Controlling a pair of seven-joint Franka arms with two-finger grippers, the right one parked.
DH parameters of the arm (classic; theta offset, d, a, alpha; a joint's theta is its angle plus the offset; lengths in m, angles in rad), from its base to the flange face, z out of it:
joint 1: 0 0.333 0 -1.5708
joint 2: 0 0 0 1.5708
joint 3: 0 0.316 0.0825 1.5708
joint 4: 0 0 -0.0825 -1.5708
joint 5: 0 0.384 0 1.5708
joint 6: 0 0 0.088 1.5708
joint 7: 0 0.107 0 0
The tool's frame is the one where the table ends.
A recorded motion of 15 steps. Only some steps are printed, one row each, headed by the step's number.
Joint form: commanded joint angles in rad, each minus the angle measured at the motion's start. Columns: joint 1, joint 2, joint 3, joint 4, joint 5, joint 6, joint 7.
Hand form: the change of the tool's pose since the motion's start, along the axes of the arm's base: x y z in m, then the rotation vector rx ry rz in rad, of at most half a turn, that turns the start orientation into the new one. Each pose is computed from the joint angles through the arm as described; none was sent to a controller.
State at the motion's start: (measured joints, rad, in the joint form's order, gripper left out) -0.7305 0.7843 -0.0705 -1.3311 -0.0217 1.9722 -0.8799
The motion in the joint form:
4: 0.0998 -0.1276 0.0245 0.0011 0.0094 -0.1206 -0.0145
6: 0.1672 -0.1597 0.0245 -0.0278 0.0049 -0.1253 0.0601
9: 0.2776 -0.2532 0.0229 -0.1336 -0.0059 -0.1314 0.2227
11: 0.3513 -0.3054 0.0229 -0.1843 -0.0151 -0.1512 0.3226
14: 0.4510 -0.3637 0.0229 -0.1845 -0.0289 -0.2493 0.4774
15: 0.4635 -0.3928 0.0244 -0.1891 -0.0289 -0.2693 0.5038
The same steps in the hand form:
4: 0.0505 0.0703 0.0831 0.0188 -0.0257 0.1218
6: 0.0733 0.1121 0.0924 0.0077 -0.0186 0.1162
9: 0.0916 0.1874 0.1090 -0.0117 0.0076 0.0661
11: 0.1003 0.2373 0.1200 -0.0256 0.0299 0.0430
14: 0.1097 0.3025 0.1522 -0.0515 0.0743 -0.0095
15: 0.1071 0.3125 0.1678 -0.0567 0.0698 -0.0232

